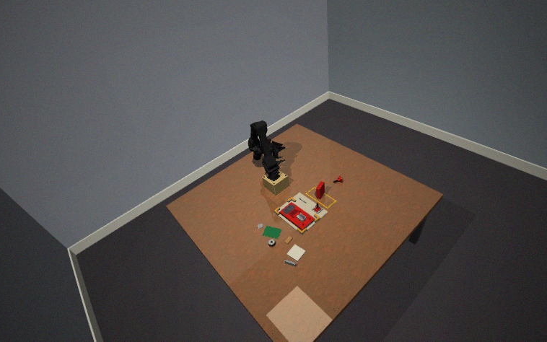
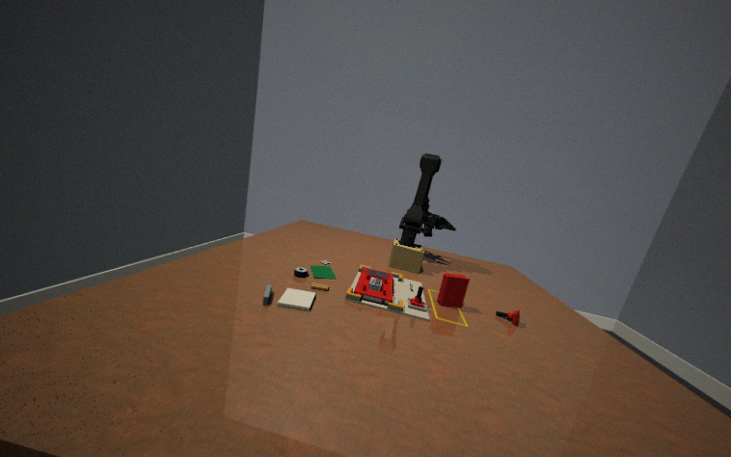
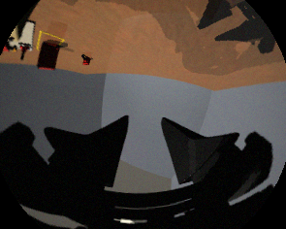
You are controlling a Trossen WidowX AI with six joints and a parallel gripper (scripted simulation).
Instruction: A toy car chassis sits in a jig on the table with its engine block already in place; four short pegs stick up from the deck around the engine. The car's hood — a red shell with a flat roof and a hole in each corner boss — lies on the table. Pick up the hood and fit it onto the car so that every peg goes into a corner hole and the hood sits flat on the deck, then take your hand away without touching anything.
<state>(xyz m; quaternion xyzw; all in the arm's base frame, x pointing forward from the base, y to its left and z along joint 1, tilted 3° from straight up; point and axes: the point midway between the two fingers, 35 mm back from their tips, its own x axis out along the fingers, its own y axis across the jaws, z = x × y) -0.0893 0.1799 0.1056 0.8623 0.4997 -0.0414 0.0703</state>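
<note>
Right now my gripper tip is 380 mm short of the red hood, 110 mm to the left of it and 140 mm above it. Also, from my gripper tip: green board (310 mm ahead, 510 mm to the right, 180 mm below); then white plate (510 mm ahead, 540 mm to the right, 180 mm below); then grey engine block (400 mm ahead, 340 mm to the right, 160 mm below).
</note>
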